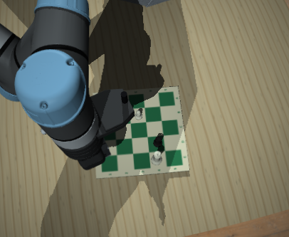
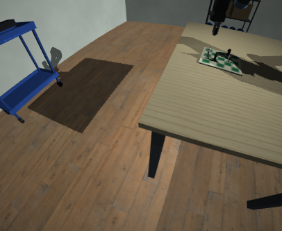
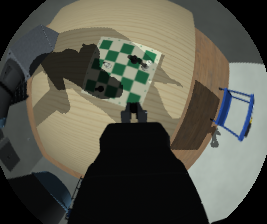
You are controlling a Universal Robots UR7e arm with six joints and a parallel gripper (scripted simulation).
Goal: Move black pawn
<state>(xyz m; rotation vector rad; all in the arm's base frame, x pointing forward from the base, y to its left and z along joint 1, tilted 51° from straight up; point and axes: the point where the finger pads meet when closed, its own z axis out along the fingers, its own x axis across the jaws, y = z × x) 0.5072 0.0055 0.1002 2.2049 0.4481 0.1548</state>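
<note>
Now: the white chess piece 10 mm ahead of my hand, 110 mm to the left of it and 90 mm below it. Also, from my hand: small black piece: 10 mm below; chessboard: 70 mm behind, 80 mm to the left, 120 mm below.
</note>
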